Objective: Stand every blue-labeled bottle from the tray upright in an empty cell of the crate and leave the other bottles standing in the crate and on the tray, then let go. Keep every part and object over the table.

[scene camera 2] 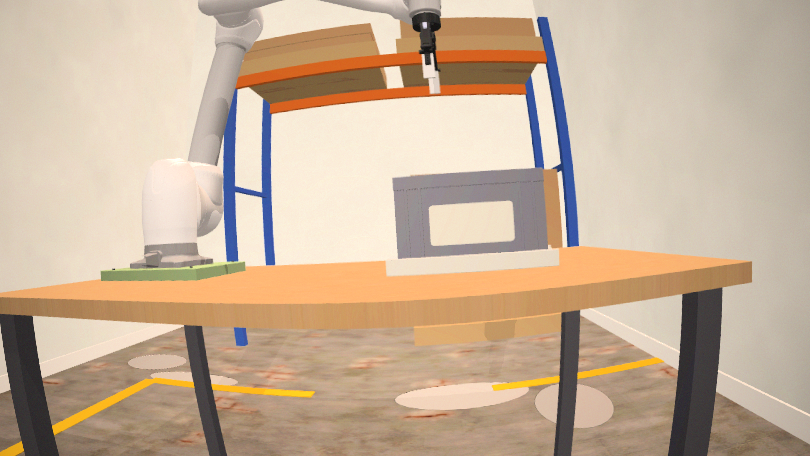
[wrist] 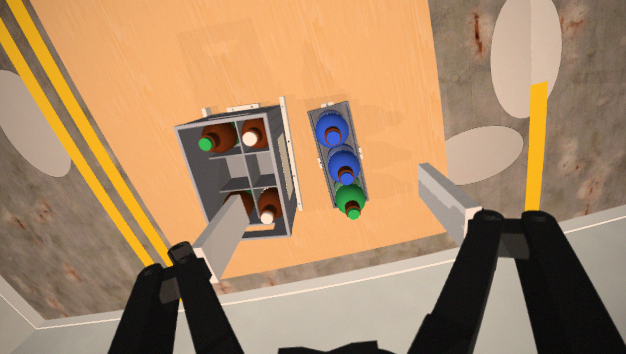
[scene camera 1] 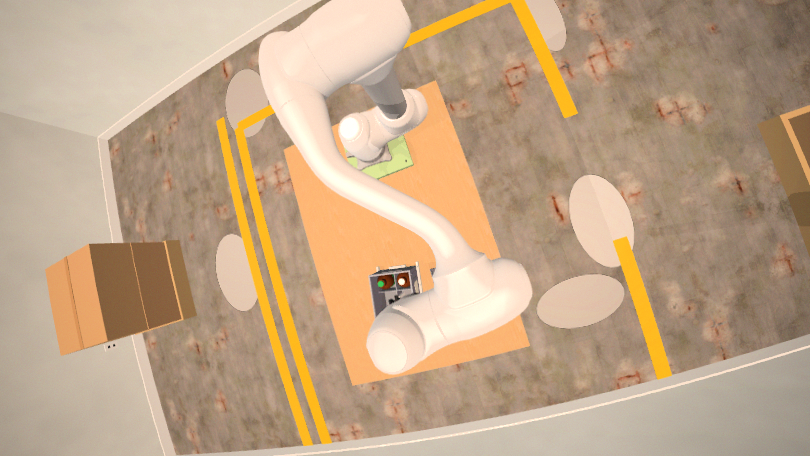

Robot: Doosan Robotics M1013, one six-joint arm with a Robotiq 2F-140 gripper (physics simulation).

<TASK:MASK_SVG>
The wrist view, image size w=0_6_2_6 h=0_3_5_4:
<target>my gripper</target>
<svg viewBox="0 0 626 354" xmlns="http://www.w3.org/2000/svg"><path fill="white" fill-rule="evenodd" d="M396 353L379 349L377 340L353 342L330 351L320 351L306 347L278 348L278 354ZM240 194L229 197L192 246L190 242L183 241L175 244L167 251L167 255L173 264L172 266L163 268L160 263L154 263L145 267L138 274L107 354L173 354L180 298L182 299L196 354L245 354L211 284L219 283L250 223ZM418 164L419 197L460 250L433 311L425 316L407 354L473 354L496 271L498 257L514 258L538 354L626 354L626 344L565 234L551 214L540 210L527 210L522 213L521 219L504 218L497 211L482 208L480 204L429 162Z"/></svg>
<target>green bottle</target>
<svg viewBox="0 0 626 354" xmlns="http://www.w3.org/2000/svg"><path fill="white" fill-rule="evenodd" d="M358 177L350 185L344 185L336 181L334 183L336 205L351 220L359 218L366 203L365 194Z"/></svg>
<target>green-capped brown bottle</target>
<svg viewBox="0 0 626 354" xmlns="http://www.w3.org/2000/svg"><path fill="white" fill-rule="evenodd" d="M235 122L206 125L199 140L199 147L204 151L215 153L229 151L240 143Z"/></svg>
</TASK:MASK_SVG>
